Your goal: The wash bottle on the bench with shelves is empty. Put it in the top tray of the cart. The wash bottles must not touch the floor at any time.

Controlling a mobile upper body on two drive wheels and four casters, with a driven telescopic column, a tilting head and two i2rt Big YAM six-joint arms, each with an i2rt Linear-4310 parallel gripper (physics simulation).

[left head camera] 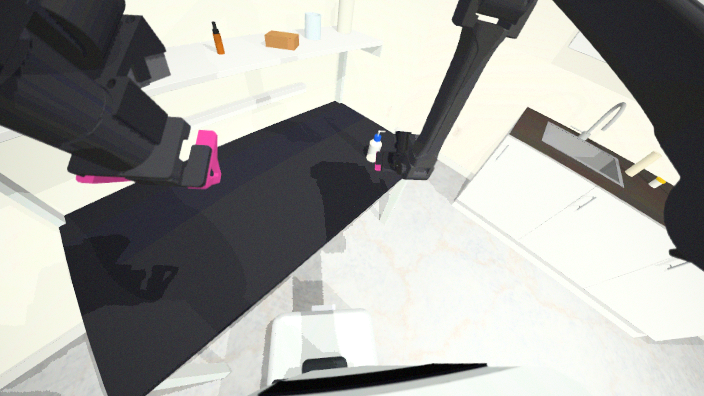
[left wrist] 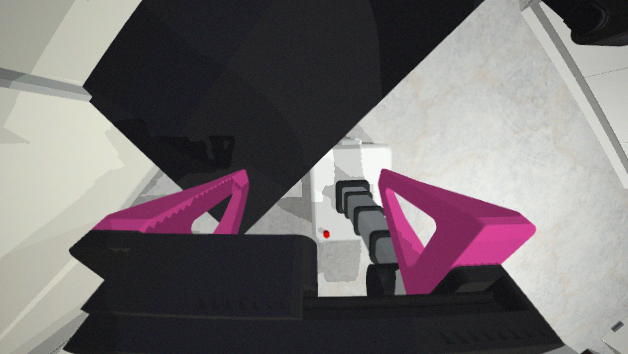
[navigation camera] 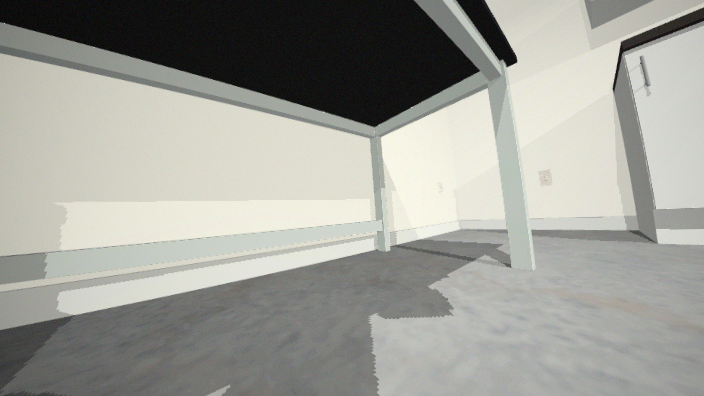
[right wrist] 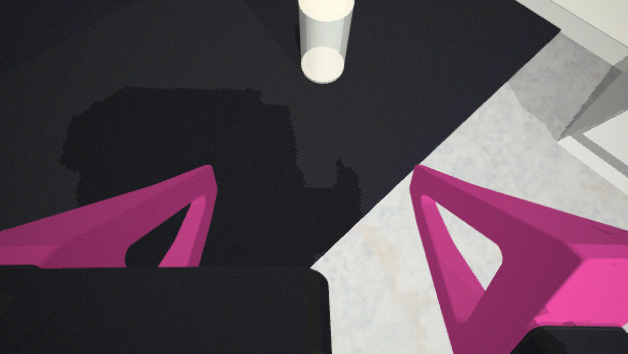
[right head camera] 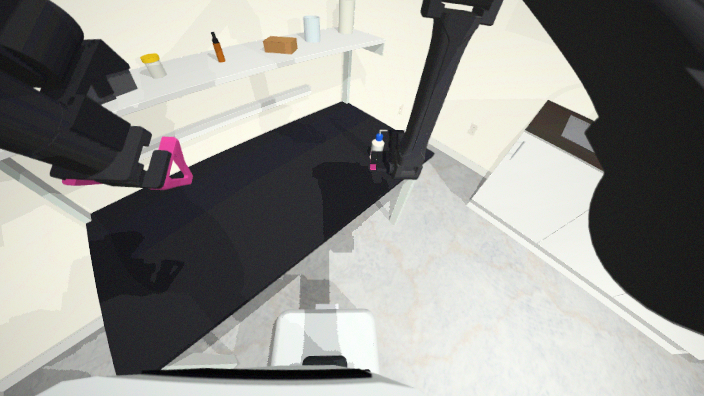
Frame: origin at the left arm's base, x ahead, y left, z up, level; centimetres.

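Where they show: left gripper, fingertip midpoint: (left head camera: 184,176) (left wrist: 313,176) (right head camera: 162,178); right gripper, fingertip midpoint: (left head camera: 387,159) (right wrist: 313,176).
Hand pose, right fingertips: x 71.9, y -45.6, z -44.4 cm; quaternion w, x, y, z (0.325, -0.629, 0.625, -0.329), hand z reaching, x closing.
Things, the pixels of their top centre, and the offset from my right fingertips. "pt": a spot on its surface instead. Level surfaces: height alone.
- white wash bottle with a blue cap, middle of its top: (right head camera: 382,129) (left head camera: 380,130) dx +24.4, dy -2.2, dz -3.0 cm
- black bench top, its level: dz -20.4 cm
- dropper bottle, middle of its top: (left head camera: 213,21) dx +22.4, dy +61.1, dz +34.5 cm
- brown box, middle of its top: (left head camera: 282,34) (right head camera: 280,39) dx +35.5, dy +42.0, dz +29.3 cm
- pale beaker, middle of its top: (left head camera: 313,13) (right head camera: 311,17) dx +51.5, dy +31.1, dz +34.3 cm
- yellow-lidded jar, middle of its top: (right head camera: 148,56) dx +10.0, dy +77.5, dz +31.3 cm
- bench leg, surface spot: (navigation camera: 515,200) pt dx +29.8, dy -27.9, dz -73.3 cm
The white wash bottle with a blue cap (left head camera: 374,150) (right head camera: 377,146) (right wrist: 324,37) stands upright near the far right end of the black bench top (left head camera: 250,215) (right head camera: 270,215). My right gripper (right wrist: 313,176) is open and empty, close to the bottle on its near side. In the right wrist view the bottle is beyond the fingertips, at the top, almost in line with the gap; its cap is out of view. My left gripper (left wrist: 313,176) is open and empty, high over the left part of the bench. The cart does not show in these views.
The wall shelf (left head camera: 352,41) bears a dropper bottle (left head camera: 218,42), brown box (left head camera: 281,41), pale beaker (left head camera: 313,26) and yellow-lidded jar (right head camera: 154,68). White cabinets (left head camera: 525,192) with a sink (left head camera: 585,150) stand at the right. A bench leg (navigation camera: 515,200) stands at the right in the navigation view.
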